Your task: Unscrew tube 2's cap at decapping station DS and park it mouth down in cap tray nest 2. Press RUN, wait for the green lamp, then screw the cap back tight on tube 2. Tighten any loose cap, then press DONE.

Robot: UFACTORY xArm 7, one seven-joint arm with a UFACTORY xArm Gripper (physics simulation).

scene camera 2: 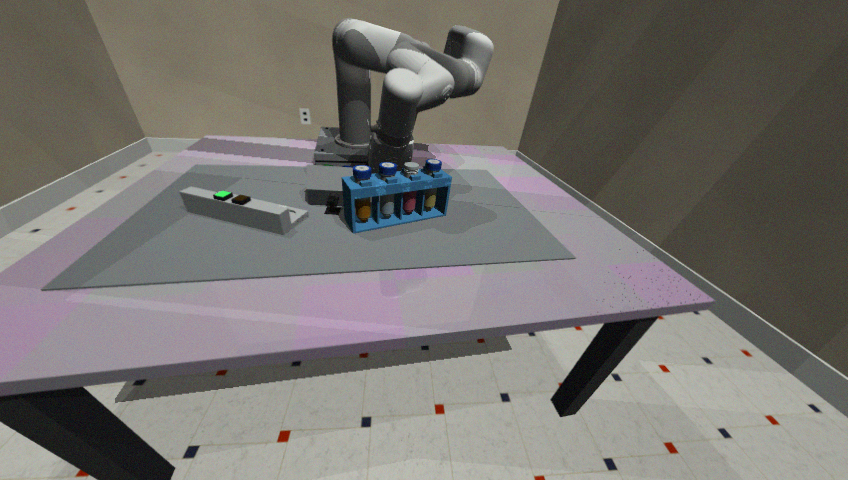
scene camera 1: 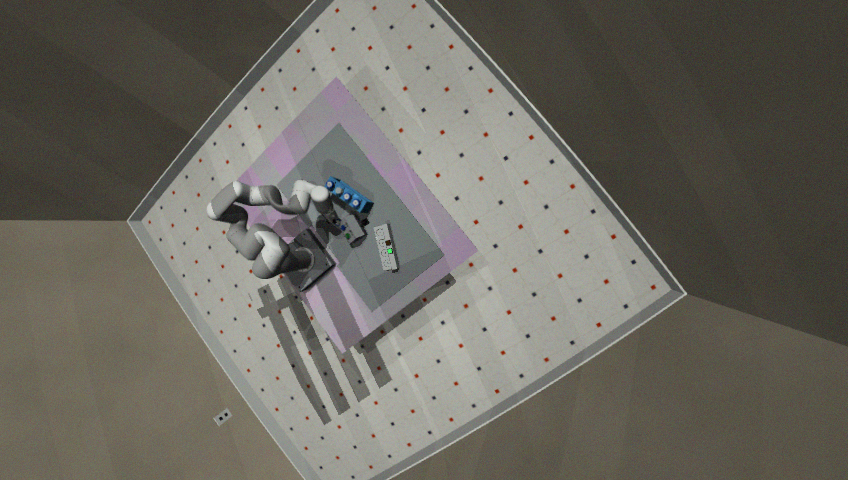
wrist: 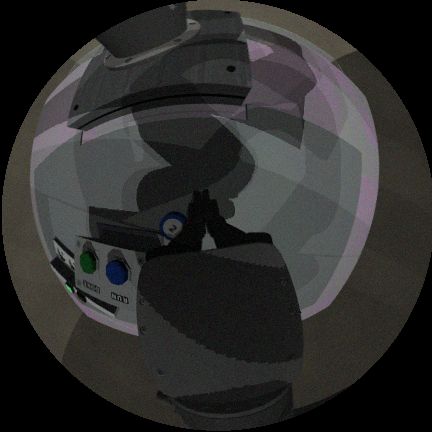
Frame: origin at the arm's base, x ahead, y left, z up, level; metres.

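Where they show: gripper, fingertip midpoint: (wrist: 202, 199); arm's base, link origin: (scene camera 2: 355, 141) (scene camera 1: 303, 259).
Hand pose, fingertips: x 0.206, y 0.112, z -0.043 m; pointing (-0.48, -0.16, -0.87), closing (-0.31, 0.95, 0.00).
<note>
Each offset is from my fingertips to the top centre of the thing. "spot": to the spot under its first point. Level surfaces: height alone.
My gripper (wrist: 202, 199) is shut and holds nothing. In the wrist view its fingertips are just right of the blue cap marked 2 @[0.009 m up, 0.038 m ahead, 0.029 m right] (wrist: 172, 226), which sits at the station; whether they touch it I cannot tell. Left of the cap, the station panel @[0.079 m up, 0.099 m ahead, 0.100 m right] (wrist: 100, 295) bears a green DONE button @[0.070 m up, 0.078 m ahead, 0.124 m right] (wrist: 88, 262) and a blue RUN button @[0.070 m up, 0.076 m ahead, 0.079 m right] (wrist: 117, 272). The green lamp @[spot: 0.048 m up, 0.227 m ahead, 0.287 m right] (scene camera 1: 390, 251) (scene camera 2: 223, 195) (wrist: 69, 287) is lit on the cap tray @[0.049 m up, 0.203 m ahead, 0.257 m right] (scene camera 1: 382, 237) (scene camera 2: 261, 218), beside a dark lamp @[0.049 m up, 0.235 m ahead, 0.245 m right] (scene camera 1: 387, 242) (scene camera 2: 241, 199). How tight cap 2 is does not show.
A blue rack @[0.098 m up, 0.172 m ahead, 0.047 m left] (scene camera 1: 366, 206) (scene camera 2: 398, 188) holds several tubes, three with blue caps and one with a light grey cap @[spot: 0.111 m up, 0.175 m ahead, 0.070 m left] (scene camera 2: 411, 168). It stands on the grey mat @[0.005 m down] (scene camera 1: 410, 249) (scene camera 2: 476, 243), close to the arm's wrist and the station. The arm's base (scene camera 1: 315, 270) (scene camera 2: 327, 151) (wrist: 215, 75) is behind the station.
</note>
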